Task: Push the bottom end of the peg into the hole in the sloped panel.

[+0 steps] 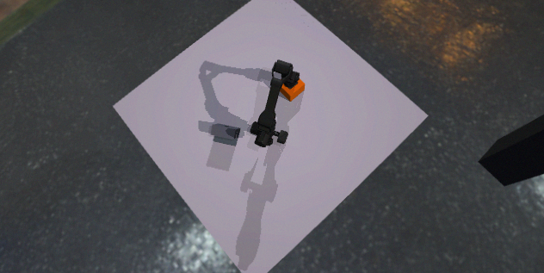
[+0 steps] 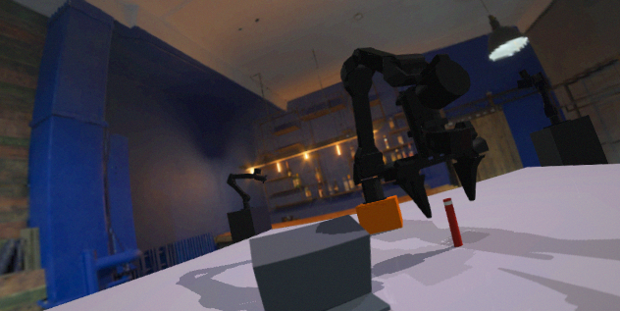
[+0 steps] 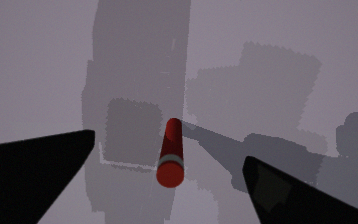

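Right now the red peg is 10 mm below my gripper tip. From my gripper tip the other things lie so: grey sloped panel block 150 mm ahead, 190 mm to the right, 20 mm below.
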